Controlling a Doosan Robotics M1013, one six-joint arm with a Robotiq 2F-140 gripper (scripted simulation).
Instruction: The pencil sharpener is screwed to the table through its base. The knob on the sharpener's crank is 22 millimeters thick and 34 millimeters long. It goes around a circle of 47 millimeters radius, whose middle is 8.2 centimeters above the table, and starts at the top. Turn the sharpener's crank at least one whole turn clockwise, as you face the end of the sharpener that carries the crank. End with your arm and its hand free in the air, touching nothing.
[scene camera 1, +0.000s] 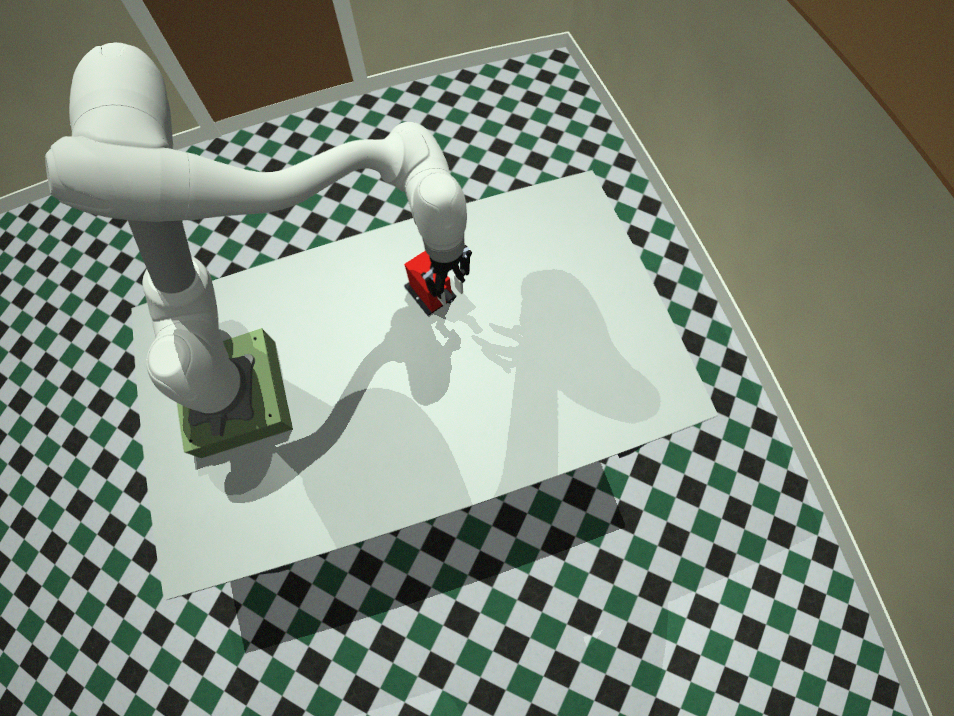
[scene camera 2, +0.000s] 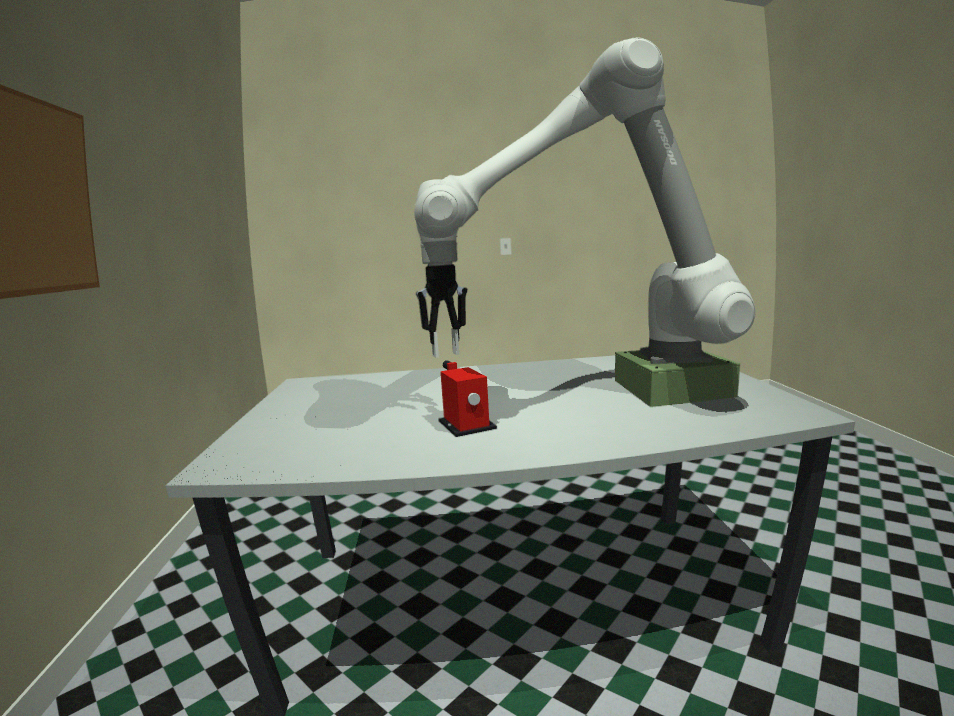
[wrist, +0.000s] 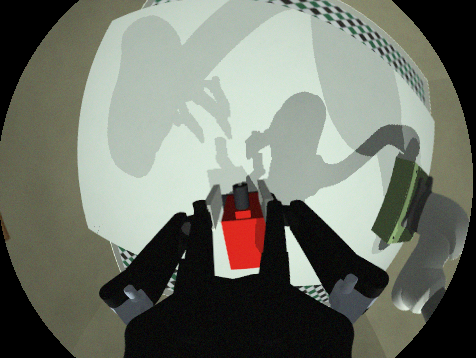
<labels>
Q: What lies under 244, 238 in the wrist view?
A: A red pencil sharpener.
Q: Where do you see my gripper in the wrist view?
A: At 239, 192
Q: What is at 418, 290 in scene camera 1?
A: A red pencil sharpener.
</labels>
